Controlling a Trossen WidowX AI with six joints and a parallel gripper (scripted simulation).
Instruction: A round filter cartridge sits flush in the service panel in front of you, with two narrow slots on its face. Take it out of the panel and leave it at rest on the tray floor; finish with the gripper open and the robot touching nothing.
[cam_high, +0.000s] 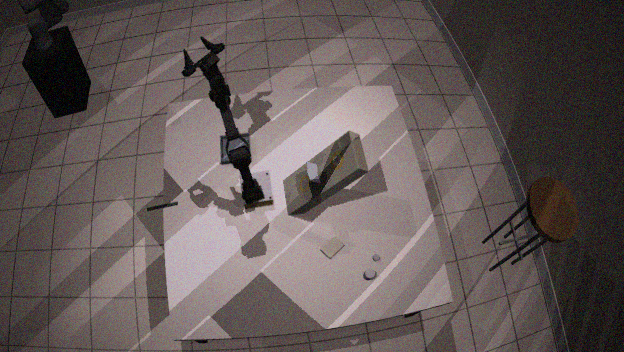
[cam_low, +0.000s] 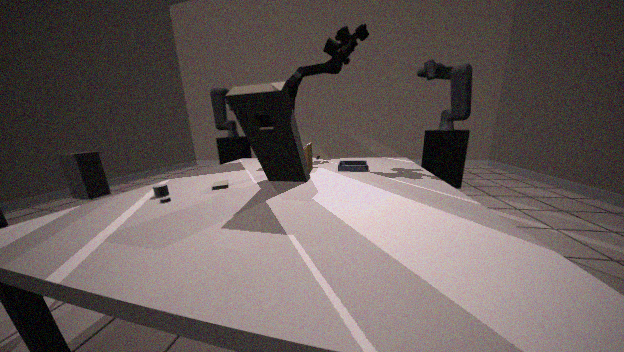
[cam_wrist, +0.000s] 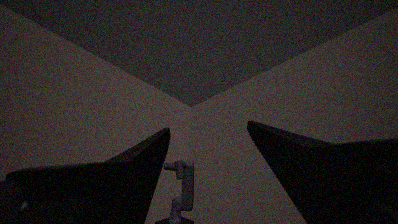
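The round filter cartridge is 54 cm ahead of my gripper tip, 36 cm to the right of it and 46 cm below it. The rest, counted from my gripper tip: flat tile 47 cm ahead, 62 cm to the right, 73 cm below; square tray 13 cm ahead, 4 cm to the right, 72 cm below.
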